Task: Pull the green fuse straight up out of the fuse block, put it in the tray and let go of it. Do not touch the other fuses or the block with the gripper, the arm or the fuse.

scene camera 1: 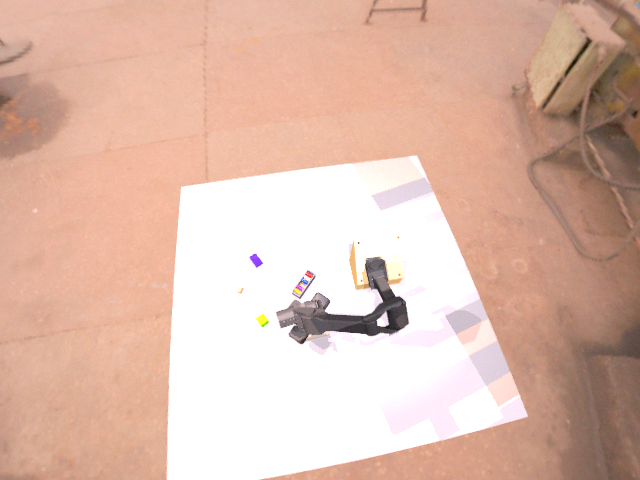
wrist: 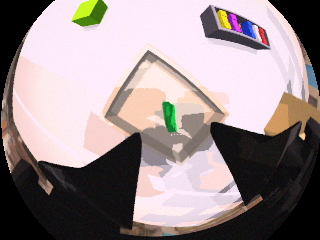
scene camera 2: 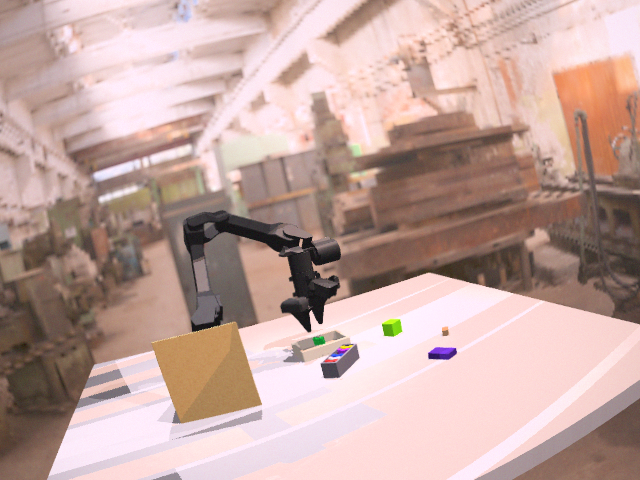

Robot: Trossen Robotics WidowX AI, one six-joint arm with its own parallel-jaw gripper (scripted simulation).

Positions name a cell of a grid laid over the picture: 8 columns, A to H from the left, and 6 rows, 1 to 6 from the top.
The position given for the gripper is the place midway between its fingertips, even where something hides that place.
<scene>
The gripper (scene camera 2: D5) is open, holding nothing. Further things: a tray (scene camera 2: D5).
The gripper is seen too in the wrist view (wrist: E4). The tray also shows in the wrist view (wrist: D3).
</scene>
